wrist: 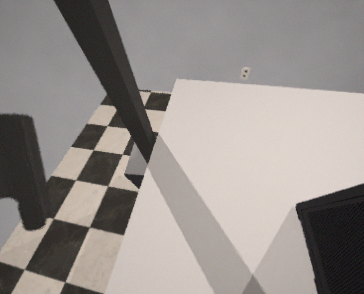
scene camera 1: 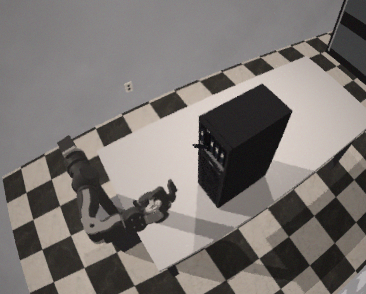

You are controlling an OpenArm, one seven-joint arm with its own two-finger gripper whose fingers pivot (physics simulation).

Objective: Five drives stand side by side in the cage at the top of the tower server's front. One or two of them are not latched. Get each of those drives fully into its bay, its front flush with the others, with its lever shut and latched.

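The black tower server [scene camera 1: 252, 145] [wrist: 337, 245] stands upright on the white table; only its corner and a grilled face show in the wrist view. In the scene view, the drive cage [scene camera 1: 212, 147] is at the top of its front, with small bright drive fronts side by side. A dark lever [scene camera 1: 196, 146] sticks out from the cage toward the left. Which drive it belongs to, and how far each drive is in, is too small to tell. My gripper [scene camera 1: 171, 201] is open and empty, left of the server's front and apart from it. The drives do not show in the wrist view.
The white table [scene camera 1: 130, 160] [wrist: 225, 130] carries the server, over a checkered floor. The arm's base [scene camera 1: 66, 143] is at the left. A dark post [wrist: 112, 65] crosses the upper left of the wrist view. A dark cabinet [scene camera 1: 352, 42] stands at the far right.
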